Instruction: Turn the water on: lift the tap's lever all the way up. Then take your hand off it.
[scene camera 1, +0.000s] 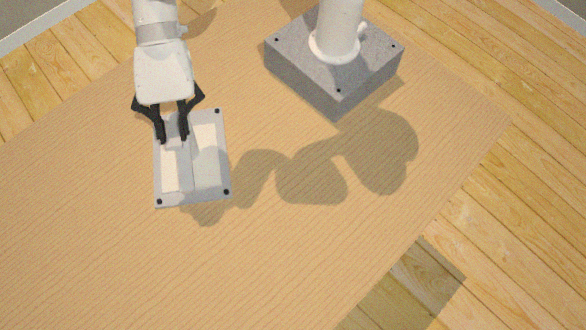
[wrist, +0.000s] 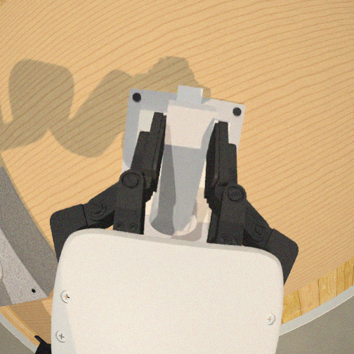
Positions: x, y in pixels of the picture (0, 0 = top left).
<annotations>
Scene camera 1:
my gripper: 174, 141
grey base plate: 211, 115
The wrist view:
my gripper: 188, 130
pale grey lever: 173, 211
grey base plate: 139, 99
</annotations>
